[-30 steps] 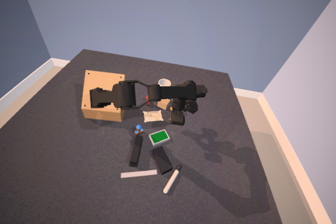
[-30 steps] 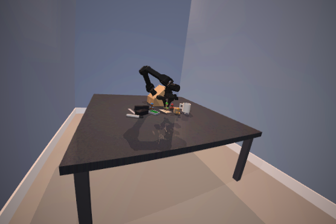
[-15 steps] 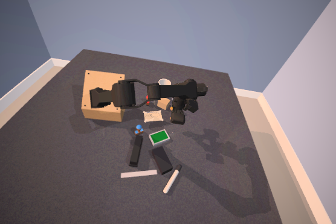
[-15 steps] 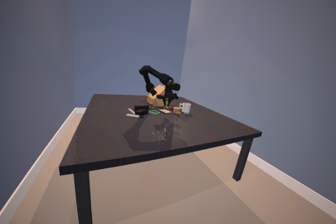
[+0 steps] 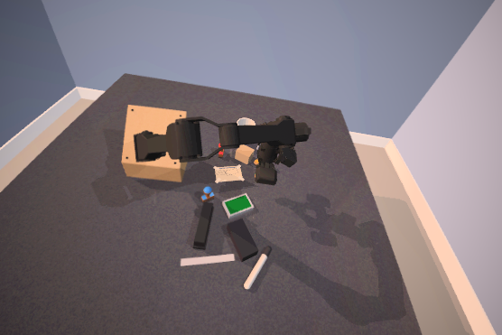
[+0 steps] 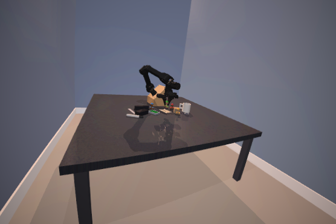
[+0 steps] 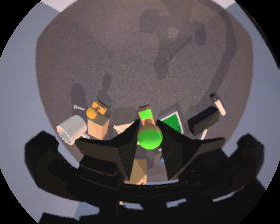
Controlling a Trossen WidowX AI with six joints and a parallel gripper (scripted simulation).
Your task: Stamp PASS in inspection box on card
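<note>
Now: the green ink pad 9 cm to the right of my gripper tip, 8 cm below it and 5 cm behind it. From my gripper tip the other things lie so: white card (12 cm behind, 9 cm below, 4 cm to the left); orange-knobbed stamp (13 cm to the left, 7 cm below, 2 cm behind); green-knobbed stamp (right at my gripper tip).
</note>
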